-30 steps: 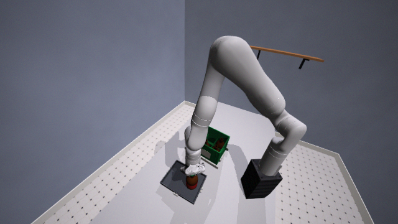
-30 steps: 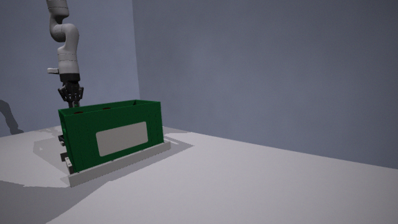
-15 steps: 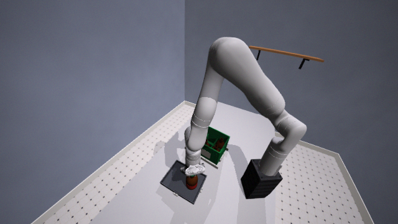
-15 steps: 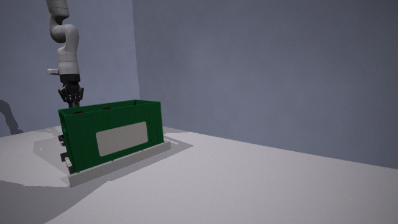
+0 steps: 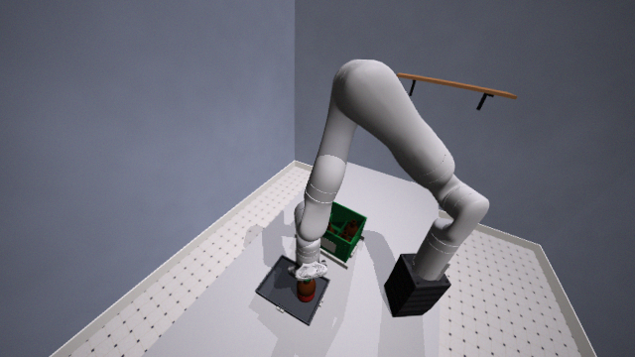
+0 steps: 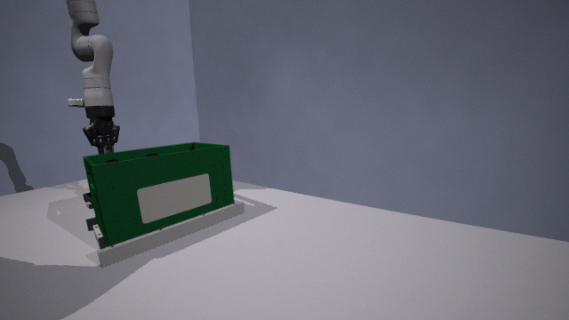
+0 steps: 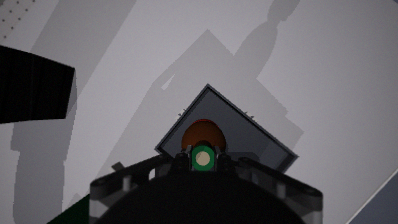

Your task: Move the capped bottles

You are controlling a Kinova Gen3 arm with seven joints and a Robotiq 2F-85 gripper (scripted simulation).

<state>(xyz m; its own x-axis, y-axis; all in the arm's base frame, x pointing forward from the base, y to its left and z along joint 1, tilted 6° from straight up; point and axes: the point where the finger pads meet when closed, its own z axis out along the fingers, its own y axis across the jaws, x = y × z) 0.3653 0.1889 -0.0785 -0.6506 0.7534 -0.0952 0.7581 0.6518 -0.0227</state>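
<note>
My hand is 7 cm above the brown bottle. From my hand the other things lie so: green crate (30 cm to the right, 7 cm below, 4 cm ahead); dark tray (15 cm below, 6 cm ahead).
</note>
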